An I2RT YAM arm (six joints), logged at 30 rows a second.
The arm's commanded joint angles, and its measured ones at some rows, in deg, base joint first. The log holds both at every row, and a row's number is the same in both.
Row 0, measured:
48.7 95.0 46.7 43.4 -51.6 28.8
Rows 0 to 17, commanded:
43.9 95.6 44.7 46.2 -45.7 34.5
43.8 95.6 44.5 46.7 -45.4 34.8
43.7 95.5 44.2 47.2 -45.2 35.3
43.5 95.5 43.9 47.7 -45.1 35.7
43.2 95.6 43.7 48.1 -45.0 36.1
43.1 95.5 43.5 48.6 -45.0 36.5
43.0 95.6 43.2 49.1 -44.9 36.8
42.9 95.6 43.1 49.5 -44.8 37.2
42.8 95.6 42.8 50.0 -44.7 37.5
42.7 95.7 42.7 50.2 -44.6 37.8
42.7 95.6 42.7 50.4 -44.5 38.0
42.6 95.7 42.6 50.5 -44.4 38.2
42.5 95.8 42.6 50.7 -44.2 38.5
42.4 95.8 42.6 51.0 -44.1 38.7
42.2 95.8 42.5 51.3 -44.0 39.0
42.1 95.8 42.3 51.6 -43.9 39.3
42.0 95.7 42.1 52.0 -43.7 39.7
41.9 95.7 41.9 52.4 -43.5 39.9
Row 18, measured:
48.0 95.0 44.0 51.5 -49.9 34.6
